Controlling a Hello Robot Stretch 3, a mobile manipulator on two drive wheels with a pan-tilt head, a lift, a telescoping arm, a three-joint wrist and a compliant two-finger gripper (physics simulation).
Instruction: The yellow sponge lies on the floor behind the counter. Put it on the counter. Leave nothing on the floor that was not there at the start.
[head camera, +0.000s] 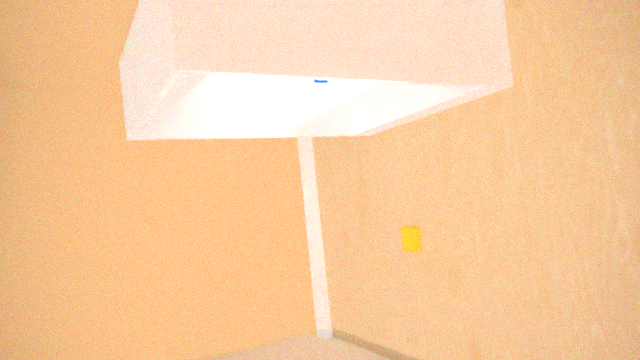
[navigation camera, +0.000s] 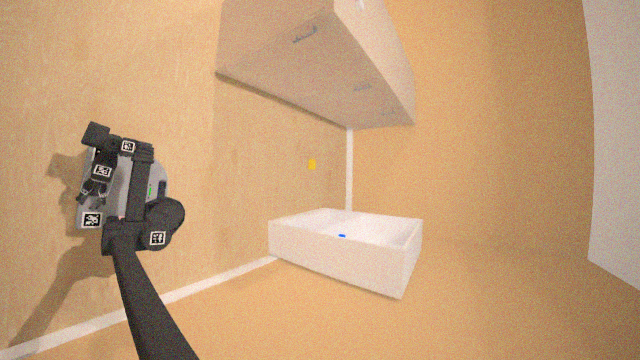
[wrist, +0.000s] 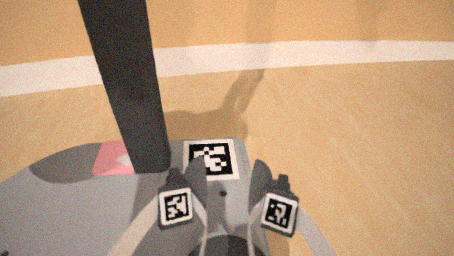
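Pixels of known places: gripper, fingertip midpoint: (navigation camera: 90, 205) (wrist: 228, 176); robot's base, origin of the base link: (navigation camera: 96, 185).
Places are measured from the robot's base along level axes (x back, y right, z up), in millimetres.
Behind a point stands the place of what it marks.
Observation:
The yellow sponge (head camera: 411, 238) {y 382, x 1502, z 44 mm} (navigation camera: 312, 164) {y 385, x 1509, z 46 mm} lies flat on the floor, between the counter and a white shelf unit, near the wall's white baseboard. The counter (navigation camera: 280, 65) {y 766, x 607, z 456 mm} is a pale block with dark handles at the top of the navigation view; a corner of the counter (head camera: 310, 350) {y 957, x 1959, z 293 mm} shows at the bottom edge of the head view. My gripper (wrist: 228, 176) {y -66, x -11, z 212 mm} (navigation camera: 92, 202) {y -66, x -11, z 212 mm} is open and empty, with its fingers above the robot's own base and far from the sponge. The sponge does not show in the wrist view.
The white shelf unit (head camera: 325, 40) {y -272, x 1066, z 684 mm} (navigation camera: 325, 250) {y -284, x 1068, z 572 mm} stands against the wall with a small blue object (head camera: 321, 81) {y -215, x 1342, z 540 mm} (navigation camera: 342, 235) {y -219, x 1334, z 546 mm} inside. A white baseboard (head camera: 315, 235) {y 493, x 2326, z 43 mm} (navigation camera: 349, 170) {y 466, x 2329, z 50 mm} (wrist: 215, 59) {y -634, x -41, z 46 mm} runs along the wall. The dark mast (wrist: 125, 85) {y -116, x 67, z 268 mm} rises beside the gripper.

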